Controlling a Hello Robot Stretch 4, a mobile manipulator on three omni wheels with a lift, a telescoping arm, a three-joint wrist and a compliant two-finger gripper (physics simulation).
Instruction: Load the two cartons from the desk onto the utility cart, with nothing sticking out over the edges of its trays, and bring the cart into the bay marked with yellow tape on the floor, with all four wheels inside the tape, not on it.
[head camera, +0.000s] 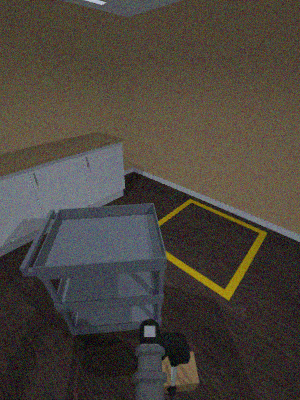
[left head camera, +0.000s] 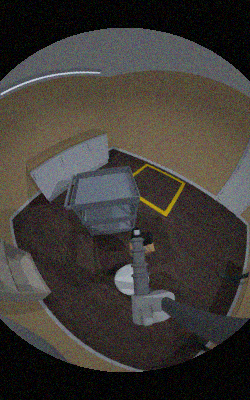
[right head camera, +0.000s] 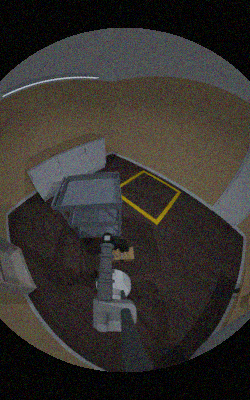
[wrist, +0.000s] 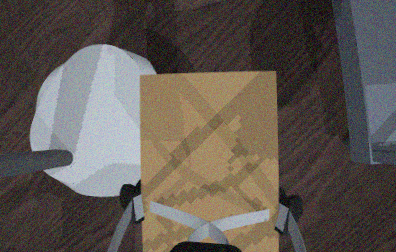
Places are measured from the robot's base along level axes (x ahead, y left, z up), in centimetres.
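Pixels of known places: gripper, fingertip midpoint: (head camera: 170, 372) (wrist: 210, 196); robot's base, origin of the base link: (left head camera: 130, 278) (right head camera: 113, 284).
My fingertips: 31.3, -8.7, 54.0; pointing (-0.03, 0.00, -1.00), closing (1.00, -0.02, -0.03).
Ahead of a thing's pixels: the offset from my fingertips to its top centre, as dx, dy, dz. "*": to the spot under its first point.
My gripper (head camera: 179, 382) (wrist: 210, 196) is shut on a light brown carton {+0.0, +0.6, +5.1} (head camera: 189, 375) (left head camera: 151, 247) (right head camera: 128, 253) (wrist: 210, 120), with one finger on each side of it. The carton is on the near side of the grey cart (head camera: 100, 265) (left head camera: 107, 202) (right head camera: 90, 206) (wrist: 348, 100), apart from it. No carton shows on the cart's top tray; its lower levels are partly hidden, and its wheels are not clear. The bay's yellow tape {* +103.4, -92.6, -56.8} (head camera: 246, 260) (left head camera: 175, 199) (right head camera: 169, 207) lies on the floor to the right of the cart. The other carton cannot be made out.
A low white cabinet (head camera: 65, 182) (left head camera: 65, 170) (right head camera: 65, 167) with a wooden top stands behind the cart on the left. A pale shelf-like unit (left head camera: 20, 275) (right head camera: 15, 270) is at the far left. A wall runs behind the bay. A white round base (left head camera: 125, 280) (wrist: 95, 125) is near the carton.
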